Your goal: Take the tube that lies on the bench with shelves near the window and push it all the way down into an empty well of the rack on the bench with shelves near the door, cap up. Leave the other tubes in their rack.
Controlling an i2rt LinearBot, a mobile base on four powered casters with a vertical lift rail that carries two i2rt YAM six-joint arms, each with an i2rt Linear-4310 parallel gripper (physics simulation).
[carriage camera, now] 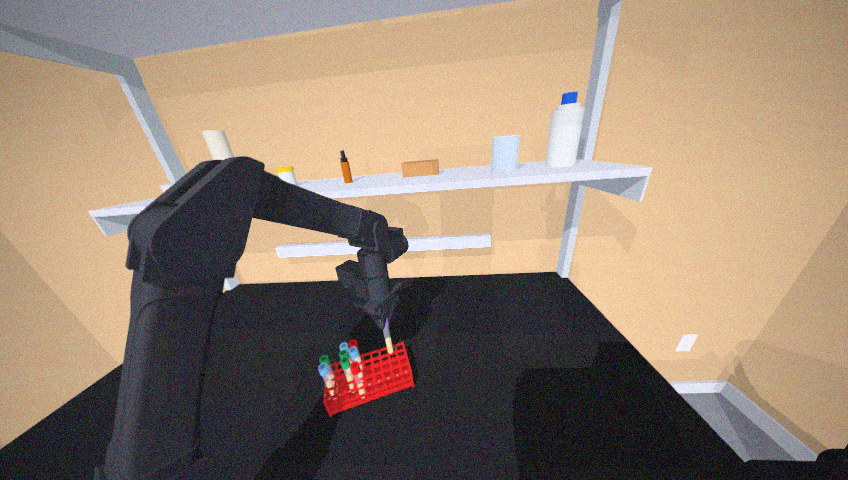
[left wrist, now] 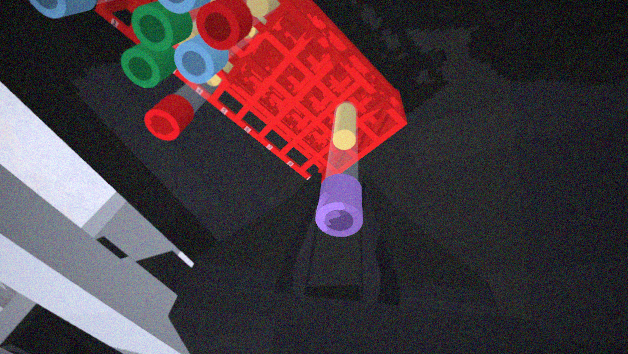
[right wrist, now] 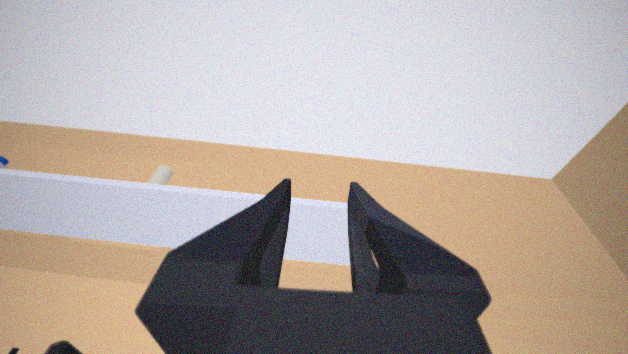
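My left gripper [carriage camera: 385,324] [left wrist: 341,185] is shut on the purple-capped tube [carriage camera: 389,343] [left wrist: 342,187], near its cap. The tube is cap up and slightly tilted, with a yellow fill at its lower end. Its lower tip overlaps the top grid of the red rack [carriage camera: 333,409] [left wrist: 396,109] near the right end in the carriage view. I cannot tell whether the tip is inside a well. Several tubes with green, blue and red caps [carriage camera: 344,361] [left wrist: 185,109] stand at the rack's left end. My right gripper [right wrist: 320,190] is partly open and empty, away from the rack.
The rack stands on the black bench [carriage camera: 464,380]. A white shelf [carriage camera: 380,187] behind and above holds a white bottle with a blue cap [carriage camera: 564,135], a pale blue container [carriage camera: 505,154], an orange box [carriage camera: 420,168] and a small brown bottle [carriage camera: 346,170]. Shelf posts [carriage camera: 570,231] rise at the back.
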